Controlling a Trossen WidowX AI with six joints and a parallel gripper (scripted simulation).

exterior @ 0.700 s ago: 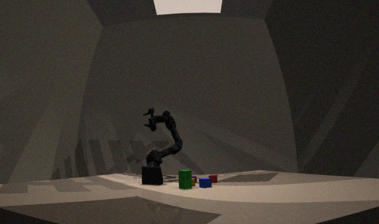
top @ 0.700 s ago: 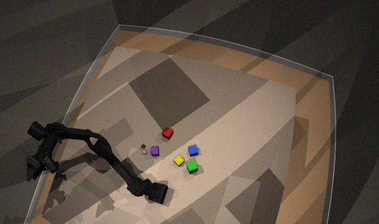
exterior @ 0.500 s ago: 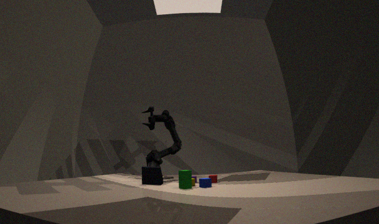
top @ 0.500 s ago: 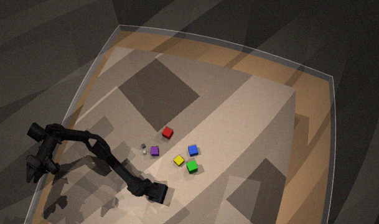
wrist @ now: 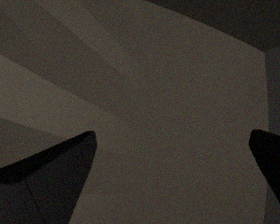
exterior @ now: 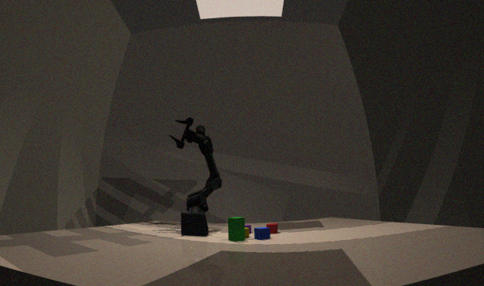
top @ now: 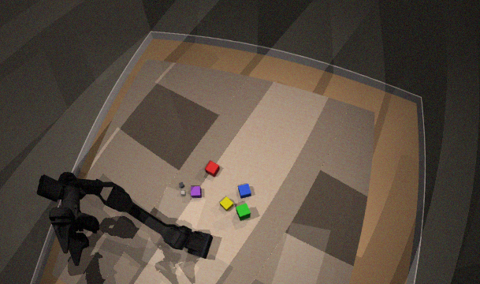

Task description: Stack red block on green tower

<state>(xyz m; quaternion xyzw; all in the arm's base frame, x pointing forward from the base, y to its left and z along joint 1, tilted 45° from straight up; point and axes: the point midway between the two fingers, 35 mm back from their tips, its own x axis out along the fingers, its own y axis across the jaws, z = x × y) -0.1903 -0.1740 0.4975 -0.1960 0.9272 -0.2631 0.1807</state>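
Right now the red block is 510 mm ahead of my gripper tip, 190 mm to the right of it and 540 mm below it. Also, from my gripper tip: purple block: 400 mm ahead, 150 mm to the right, 540 mm below; then yellow block: 380 mm ahead, 280 mm to the right, 540 mm below; then blue block: 450 mm ahead, 330 mm to the right, 540 mm below.
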